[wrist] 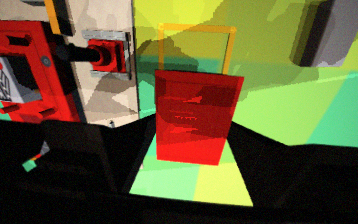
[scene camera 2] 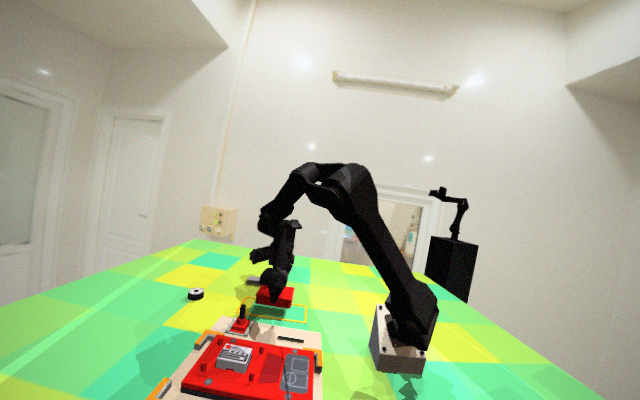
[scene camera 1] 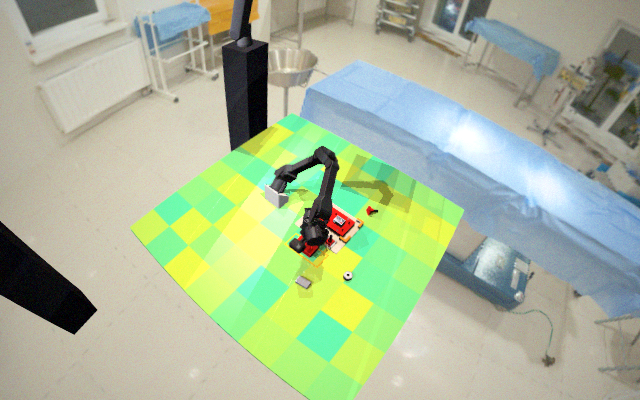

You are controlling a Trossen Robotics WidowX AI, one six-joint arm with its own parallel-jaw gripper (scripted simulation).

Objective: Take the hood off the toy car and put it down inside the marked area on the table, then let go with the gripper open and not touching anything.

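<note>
You'd see the gripper [scene camera 2: 276, 295] there, and it's visible from the wrist as well, the gripper [wrist: 191, 120].
</note>
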